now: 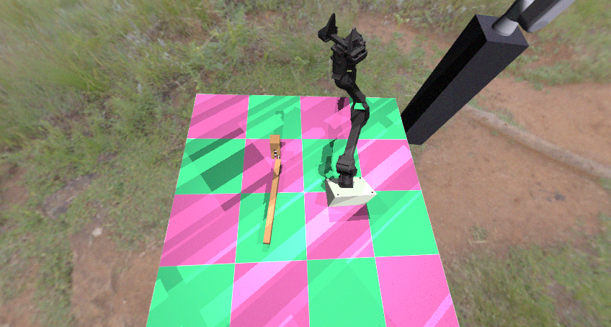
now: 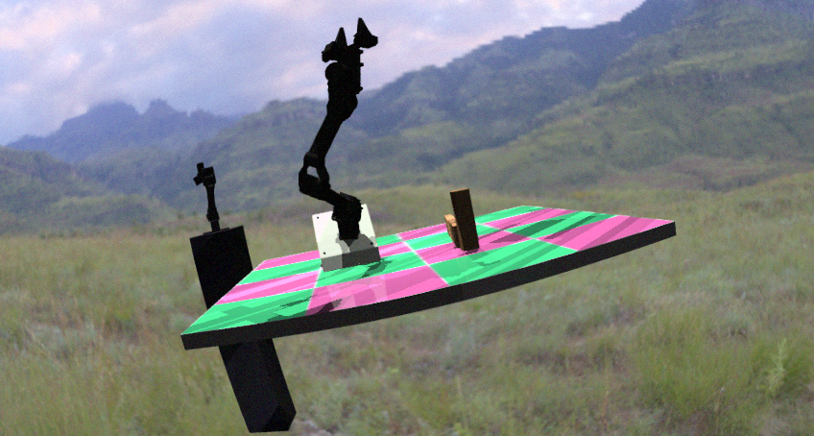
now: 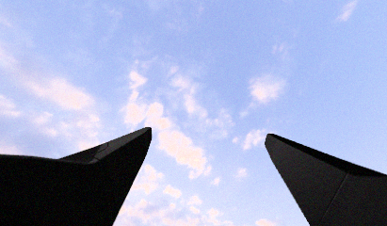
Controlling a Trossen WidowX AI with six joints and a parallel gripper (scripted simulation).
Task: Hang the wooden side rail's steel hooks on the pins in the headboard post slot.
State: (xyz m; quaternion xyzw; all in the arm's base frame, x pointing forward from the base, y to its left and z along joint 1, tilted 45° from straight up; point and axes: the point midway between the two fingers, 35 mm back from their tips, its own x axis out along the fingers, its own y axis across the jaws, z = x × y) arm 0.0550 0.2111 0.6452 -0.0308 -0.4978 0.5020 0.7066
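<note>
The headboard post lies 64 cm below my gripper tip, 22 cm ahead of it and 12 cm to the left of it.
</note>
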